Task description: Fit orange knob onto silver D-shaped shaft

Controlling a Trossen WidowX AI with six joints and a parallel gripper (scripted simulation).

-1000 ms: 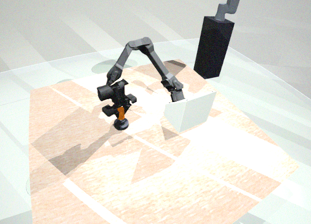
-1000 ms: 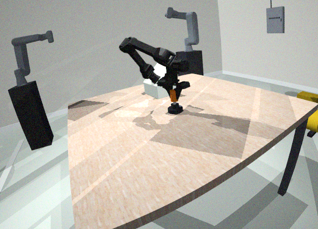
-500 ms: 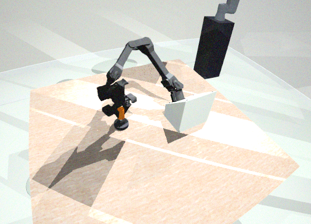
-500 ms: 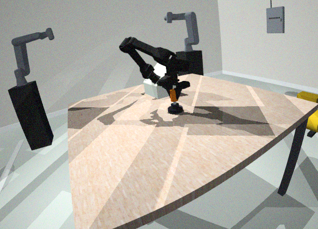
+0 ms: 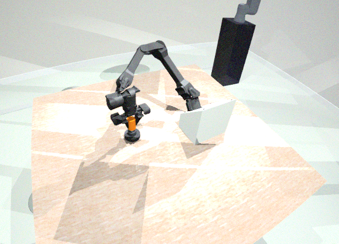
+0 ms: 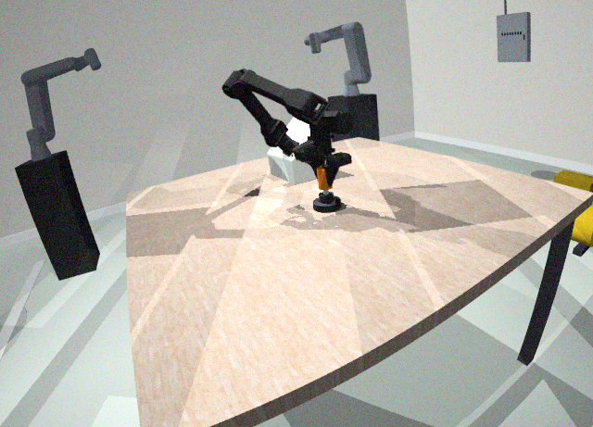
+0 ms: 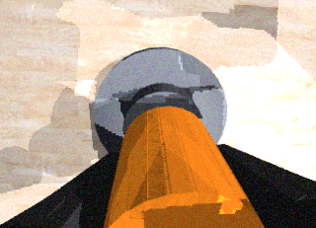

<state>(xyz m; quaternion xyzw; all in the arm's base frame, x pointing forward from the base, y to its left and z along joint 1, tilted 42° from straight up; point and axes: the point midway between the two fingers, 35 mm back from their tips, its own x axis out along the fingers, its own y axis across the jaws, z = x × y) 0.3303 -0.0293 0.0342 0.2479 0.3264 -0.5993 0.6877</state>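
Right now my gripper tip is 30 mm below the orange knob. Also, from my gripper tip: round pedestal: 40 mm below.
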